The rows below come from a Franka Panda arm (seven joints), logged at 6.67 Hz.
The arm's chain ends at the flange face. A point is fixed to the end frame.
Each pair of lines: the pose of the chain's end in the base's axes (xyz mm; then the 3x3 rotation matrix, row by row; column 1 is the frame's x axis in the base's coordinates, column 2 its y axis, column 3 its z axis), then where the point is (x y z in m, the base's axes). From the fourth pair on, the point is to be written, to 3 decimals.
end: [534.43 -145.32 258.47], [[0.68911 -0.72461 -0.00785], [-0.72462 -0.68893 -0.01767], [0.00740 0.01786 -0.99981]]
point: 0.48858 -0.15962 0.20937
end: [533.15 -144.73 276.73], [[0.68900 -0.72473 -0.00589], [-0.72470 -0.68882 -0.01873], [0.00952 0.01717 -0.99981]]
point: 0.48739 -0.15908 0.22756
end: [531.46 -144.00 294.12], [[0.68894 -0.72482 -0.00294], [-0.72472 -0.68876 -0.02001], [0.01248 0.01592 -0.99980]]
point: 0.48585 -0.15841 0.24483
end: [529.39 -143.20 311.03], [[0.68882 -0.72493 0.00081], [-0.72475 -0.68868 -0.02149], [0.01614 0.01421 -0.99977]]
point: 0.484 -0.158 0.262
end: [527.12 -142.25 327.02], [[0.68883 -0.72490 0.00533], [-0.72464 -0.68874 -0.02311], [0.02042 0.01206 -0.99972]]
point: 0.482 -0.157 0.277
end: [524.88 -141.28 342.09], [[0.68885 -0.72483 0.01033], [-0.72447 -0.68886 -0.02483], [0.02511 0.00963 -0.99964]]
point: 0.480 -0.156 0.292
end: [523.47 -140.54 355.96], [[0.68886 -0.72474 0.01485], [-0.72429 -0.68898 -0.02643], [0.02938 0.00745 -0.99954]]
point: 0.479 -0.155 0.306
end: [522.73 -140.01 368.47], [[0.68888 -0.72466 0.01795], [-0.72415 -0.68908 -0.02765], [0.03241 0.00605 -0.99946]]
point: 0.478 -0.155 0.318
